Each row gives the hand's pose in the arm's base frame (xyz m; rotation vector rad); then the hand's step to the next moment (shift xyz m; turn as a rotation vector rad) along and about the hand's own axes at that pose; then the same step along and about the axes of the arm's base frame.
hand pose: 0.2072 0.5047 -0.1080 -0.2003 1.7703 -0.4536
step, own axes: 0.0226 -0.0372 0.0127 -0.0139 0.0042 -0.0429
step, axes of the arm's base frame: 0.0027 -0.0446 -0.0075 -0.0374 0.0173 0.0188
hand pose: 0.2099 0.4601 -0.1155 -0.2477 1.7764 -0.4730
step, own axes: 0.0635 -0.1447 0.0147 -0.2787 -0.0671 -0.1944
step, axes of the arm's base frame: -0.0139 -0.1580 0.0053 -0.1209 0.0897 0.3119
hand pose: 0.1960 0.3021 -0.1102 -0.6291 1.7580 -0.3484
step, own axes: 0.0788 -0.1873 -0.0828 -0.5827 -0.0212 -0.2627
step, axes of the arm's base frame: -0.0498 -0.2048 0.0611 -0.1428 0.2969 0.5481
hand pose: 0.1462 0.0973 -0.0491 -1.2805 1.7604 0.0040
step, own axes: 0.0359 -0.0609 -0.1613 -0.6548 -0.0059 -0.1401
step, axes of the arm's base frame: -0.0623 -0.1329 0.0973 -0.0711 0.4172 0.5190
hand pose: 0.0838 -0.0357 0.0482 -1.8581 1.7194 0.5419
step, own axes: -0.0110 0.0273 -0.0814 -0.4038 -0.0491 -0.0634
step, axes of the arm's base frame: -0.0340 -0.0441 0.0663 0.0029 0.2734 0.3078
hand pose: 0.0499 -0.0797 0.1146 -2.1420 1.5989 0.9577
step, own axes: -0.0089 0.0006 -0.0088 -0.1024 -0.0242 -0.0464
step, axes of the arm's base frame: 0.0009 0.0011 0.0125 0.0217 0.0552 0.0985
